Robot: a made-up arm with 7 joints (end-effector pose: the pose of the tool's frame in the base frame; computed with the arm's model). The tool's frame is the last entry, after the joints. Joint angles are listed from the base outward.
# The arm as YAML. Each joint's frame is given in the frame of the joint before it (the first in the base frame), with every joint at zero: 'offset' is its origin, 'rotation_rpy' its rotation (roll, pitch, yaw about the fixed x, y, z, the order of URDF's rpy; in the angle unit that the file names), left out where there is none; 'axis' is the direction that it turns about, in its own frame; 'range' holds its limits. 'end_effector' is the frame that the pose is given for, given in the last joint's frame.
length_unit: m
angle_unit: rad
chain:
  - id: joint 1
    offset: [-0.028, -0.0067, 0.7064]
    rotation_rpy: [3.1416, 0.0, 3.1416]
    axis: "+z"
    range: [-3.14, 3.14]
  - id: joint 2
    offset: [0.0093, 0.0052, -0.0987]
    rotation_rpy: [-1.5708, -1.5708, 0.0]
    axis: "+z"
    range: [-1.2, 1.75]
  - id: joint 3
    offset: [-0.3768, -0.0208, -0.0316]
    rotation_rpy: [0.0, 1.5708, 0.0]
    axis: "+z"
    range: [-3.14, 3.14]
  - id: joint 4
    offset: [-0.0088, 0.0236, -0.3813]
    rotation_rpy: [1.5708, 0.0, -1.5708]
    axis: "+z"
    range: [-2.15, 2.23]
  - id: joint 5
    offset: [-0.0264, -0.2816, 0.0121]
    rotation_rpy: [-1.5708, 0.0, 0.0]
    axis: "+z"
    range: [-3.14, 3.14]
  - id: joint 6
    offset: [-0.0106, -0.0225, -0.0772]
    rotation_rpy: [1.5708, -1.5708, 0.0]
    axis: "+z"
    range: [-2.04, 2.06]
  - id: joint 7
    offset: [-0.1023, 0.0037, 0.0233]
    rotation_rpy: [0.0, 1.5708, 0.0]
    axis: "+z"
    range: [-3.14, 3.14]
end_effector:
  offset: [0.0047, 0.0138, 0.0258]
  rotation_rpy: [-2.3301, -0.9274, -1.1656]
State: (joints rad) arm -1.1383 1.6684 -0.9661 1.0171 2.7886 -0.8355 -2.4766
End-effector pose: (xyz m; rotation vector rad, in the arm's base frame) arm 0.1081 0.9267 0.4947 2.8817 -1.0023 -0.1699
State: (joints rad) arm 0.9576 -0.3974 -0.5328 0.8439 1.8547 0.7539 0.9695
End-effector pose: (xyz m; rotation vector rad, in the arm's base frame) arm -0.0165 0.1653 1.8672 -0.3253 0.6055 1.8964
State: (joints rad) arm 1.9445 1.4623 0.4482 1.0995 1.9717 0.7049 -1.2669
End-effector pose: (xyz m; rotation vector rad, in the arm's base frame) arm -0.5697 -0.8456 0.5903 -0.3220 -0.5943 0.7755
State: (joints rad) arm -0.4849 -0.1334 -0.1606 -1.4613 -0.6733 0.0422 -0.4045
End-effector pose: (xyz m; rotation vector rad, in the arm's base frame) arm -0.4811 -0.3196 1.4797 0.2600 -0.4188 1.0447
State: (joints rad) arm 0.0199 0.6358 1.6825 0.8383 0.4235 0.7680 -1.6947
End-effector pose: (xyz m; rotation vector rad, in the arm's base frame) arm 0.5733 -0.3480 1.6087 2.5370 1.0478 -1.2280
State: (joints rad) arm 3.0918 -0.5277 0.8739 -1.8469 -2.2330 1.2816 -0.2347
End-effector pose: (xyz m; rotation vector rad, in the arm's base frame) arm 0.4417 -0.2761 1.1948 0.1285 -0.7666 1.1324
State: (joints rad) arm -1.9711 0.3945 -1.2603 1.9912 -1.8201 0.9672 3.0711
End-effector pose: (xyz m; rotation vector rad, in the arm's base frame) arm -0.4738 0.1521 1.4045 -1.1250 -0.5422 1.6534
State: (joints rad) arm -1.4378 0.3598 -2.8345 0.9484 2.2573 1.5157 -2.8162
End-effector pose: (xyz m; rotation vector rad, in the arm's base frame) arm -0.1099 0.1643 1.7999 1.5581 -1.4755 -1.0902
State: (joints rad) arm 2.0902 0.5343 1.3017 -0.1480 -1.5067 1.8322 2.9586
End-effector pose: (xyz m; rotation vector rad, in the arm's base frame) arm -0.2025 -0.5894 1.6967 1.7655 -0.5837 1.5303
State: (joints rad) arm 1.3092 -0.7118 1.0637 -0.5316 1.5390 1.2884 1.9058
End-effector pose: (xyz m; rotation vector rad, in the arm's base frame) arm -0.1236 0.8075 1.5752 -1.0908 -0.1198 -0.3525
